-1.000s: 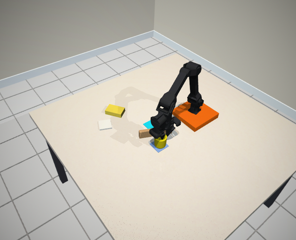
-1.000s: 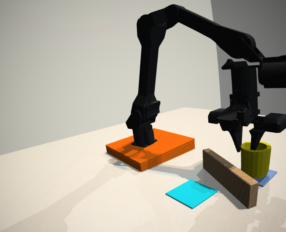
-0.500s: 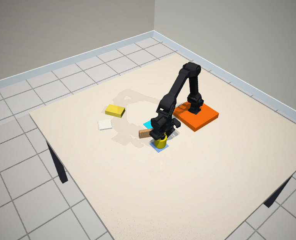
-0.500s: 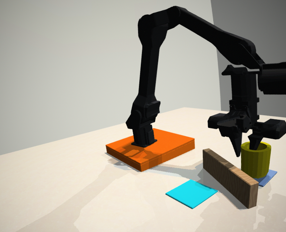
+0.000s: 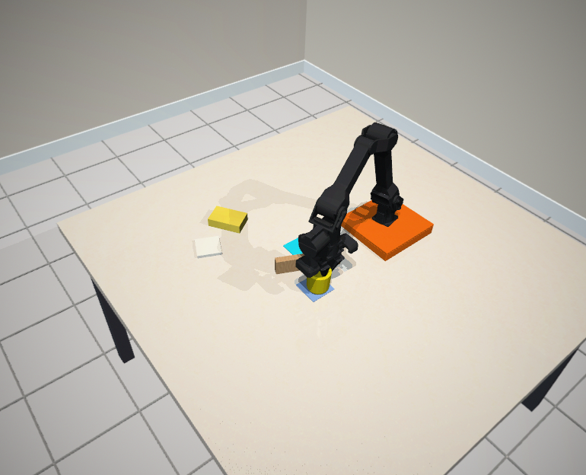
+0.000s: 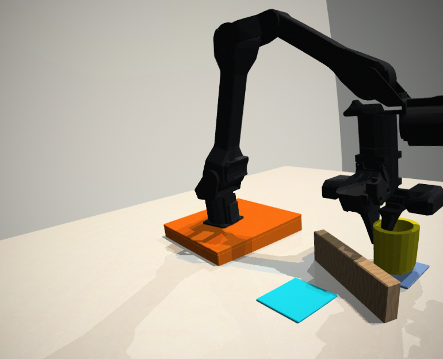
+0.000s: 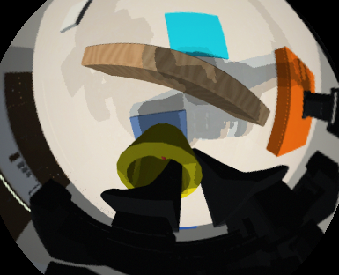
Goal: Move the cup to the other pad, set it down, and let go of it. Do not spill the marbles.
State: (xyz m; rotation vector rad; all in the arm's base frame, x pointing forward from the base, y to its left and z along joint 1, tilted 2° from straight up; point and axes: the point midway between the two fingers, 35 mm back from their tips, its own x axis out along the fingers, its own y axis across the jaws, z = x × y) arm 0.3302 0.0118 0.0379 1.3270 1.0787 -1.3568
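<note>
Right now the pale blue pad is 4 cm below my gripper tip, 3 cm ahead of it and 1 cm to the right of it. Round my gripper tip: cyan pad: 15 cm to the right, 7 cm behind, 4 cm below; then yellow cup: 2 cm ahead; then wooden bar: 8 cm to the right, 2 cm below, 2 cm behind.
</note>
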